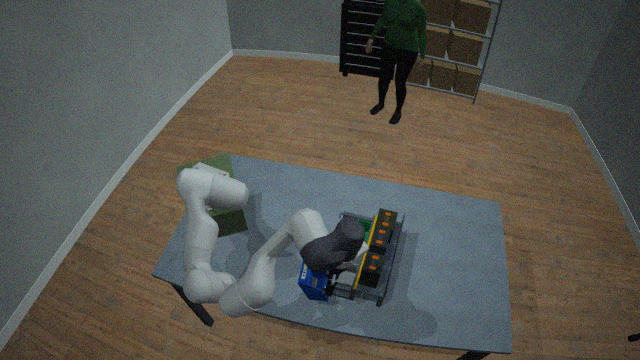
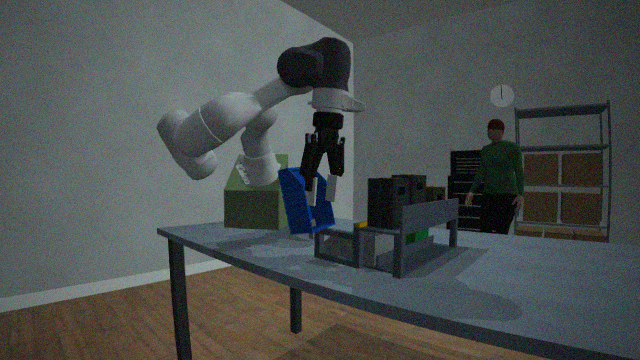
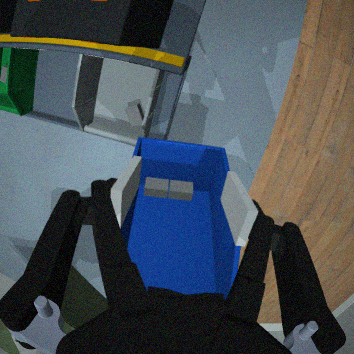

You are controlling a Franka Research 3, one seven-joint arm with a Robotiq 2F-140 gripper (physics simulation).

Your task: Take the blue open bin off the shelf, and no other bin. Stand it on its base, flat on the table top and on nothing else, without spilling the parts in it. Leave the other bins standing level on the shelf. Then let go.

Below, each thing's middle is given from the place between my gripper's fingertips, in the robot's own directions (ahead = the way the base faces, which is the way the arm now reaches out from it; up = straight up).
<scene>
Right now the blue bin (image 2: 299, 214) is 50 mm behind my hand and 10 mm above it. Round my hand: grey bin (image 3: 103, 87) 120 mm below, 100 mm to the left, 40 mm ahead.
</scene>
